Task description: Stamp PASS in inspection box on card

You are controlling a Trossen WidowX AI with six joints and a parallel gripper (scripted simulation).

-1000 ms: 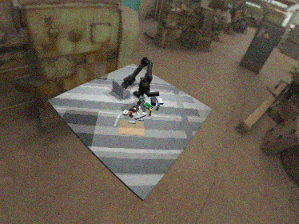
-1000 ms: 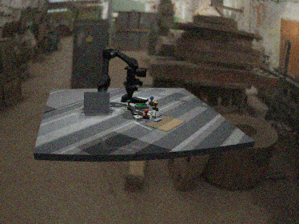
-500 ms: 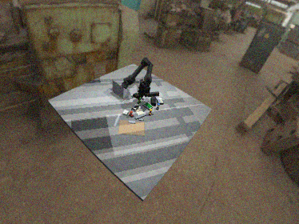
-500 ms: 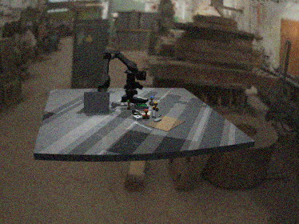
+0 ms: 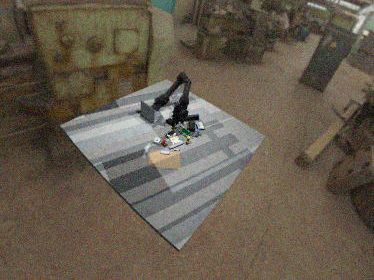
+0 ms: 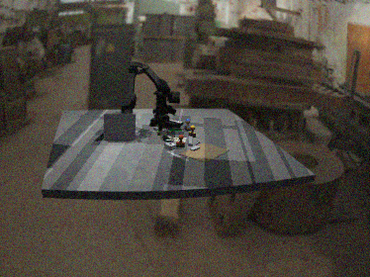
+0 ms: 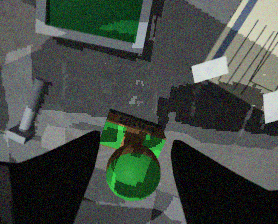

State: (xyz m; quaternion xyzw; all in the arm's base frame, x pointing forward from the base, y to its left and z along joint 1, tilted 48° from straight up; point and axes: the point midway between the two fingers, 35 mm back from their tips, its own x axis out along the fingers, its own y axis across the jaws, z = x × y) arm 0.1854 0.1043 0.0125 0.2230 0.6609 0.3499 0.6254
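The pass stamp is 10 mm below my gripper tip. Also, from my gripper tip: dark block 140 mm to the left, 70 mm ahead, 10 mm below; green ink pad 90 mm ahead, 40 mm to the left, 30 mm below; cream card 90 mm ahead, 80 mm to the right, 30 mm below.
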